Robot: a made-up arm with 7 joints.
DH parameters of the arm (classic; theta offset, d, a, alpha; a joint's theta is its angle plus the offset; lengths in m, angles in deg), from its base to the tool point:
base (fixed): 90 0.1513 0 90
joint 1: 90 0.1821 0.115 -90
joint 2: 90 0.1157 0.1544 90
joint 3: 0 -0.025 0.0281 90
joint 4: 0.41 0 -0.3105 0
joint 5: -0.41 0.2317 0.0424 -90
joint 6: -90 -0.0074 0.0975 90
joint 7: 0 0.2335 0.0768 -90
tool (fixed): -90 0.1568 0 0
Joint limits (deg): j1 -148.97..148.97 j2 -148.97..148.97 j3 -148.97..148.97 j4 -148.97..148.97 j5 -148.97..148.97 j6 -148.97..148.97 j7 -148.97..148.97
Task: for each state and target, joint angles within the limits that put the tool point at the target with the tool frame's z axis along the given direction. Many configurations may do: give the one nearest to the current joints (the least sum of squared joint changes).
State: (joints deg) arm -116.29 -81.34 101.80 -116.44 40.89 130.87 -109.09
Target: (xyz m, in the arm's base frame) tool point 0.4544 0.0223 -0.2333 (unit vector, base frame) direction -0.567 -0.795 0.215
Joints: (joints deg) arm -148.97 -125.07 67.34 -107.60 -16.34 132.88 -128.89
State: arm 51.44 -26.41 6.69 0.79 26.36 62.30 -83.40
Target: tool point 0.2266 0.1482 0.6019 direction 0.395 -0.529 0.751
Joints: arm 60.94 -20.53 2.03 18.05 22.17 52.58 -40.72
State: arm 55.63 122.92 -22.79 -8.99 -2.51 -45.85 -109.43
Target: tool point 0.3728 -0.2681 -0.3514 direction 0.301 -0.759 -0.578
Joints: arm 116.98 101.36 -36.55 7.55 8.97 -67.28 -103.57
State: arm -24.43 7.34 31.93 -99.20 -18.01 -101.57 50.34
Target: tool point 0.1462 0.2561 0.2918 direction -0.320 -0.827 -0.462
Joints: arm -78.00 -31.68 32.57 -71.14 -44.10 -97.32 83.74
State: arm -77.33 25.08 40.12 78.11 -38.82 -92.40 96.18
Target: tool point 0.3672 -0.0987 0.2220 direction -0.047 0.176 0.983
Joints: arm -107.19 57.35 58.52 64.99 -49.88 -64.97 105.27
